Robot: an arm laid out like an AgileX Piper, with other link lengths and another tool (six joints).
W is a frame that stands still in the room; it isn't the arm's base.
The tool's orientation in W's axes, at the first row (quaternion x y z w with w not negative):
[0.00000, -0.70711, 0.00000, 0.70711]
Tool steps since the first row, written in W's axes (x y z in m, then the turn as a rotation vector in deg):
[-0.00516, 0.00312, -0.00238, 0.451, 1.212, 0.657]
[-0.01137, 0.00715, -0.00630, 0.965, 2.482, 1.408]
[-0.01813, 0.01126, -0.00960, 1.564, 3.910, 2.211]
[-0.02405, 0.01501, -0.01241, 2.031, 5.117, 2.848]
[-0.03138, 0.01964, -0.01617, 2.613, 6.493, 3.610]
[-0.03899, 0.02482, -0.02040, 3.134, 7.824, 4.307]
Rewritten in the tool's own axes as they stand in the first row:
[-0.00238, 0.00312, 0.00516, 0.657, 1.212, -0.451]
[-0.00630, 0.00715, 0.01137, 1.408, 2.482, -0.965]
[-0.00960, 0.01126, 0.01813, 2.211, 3.910, -1.564]
[-0.01241, 0.01501, 0.02405, 2.848, 5.117, -2.031]
[-0.01617, 0.01964, 0.03138, 3.610, 6.493, -2.613]
[-0.02040, 0.02482, 0.03899, 4.307, 7.824, -3.134]

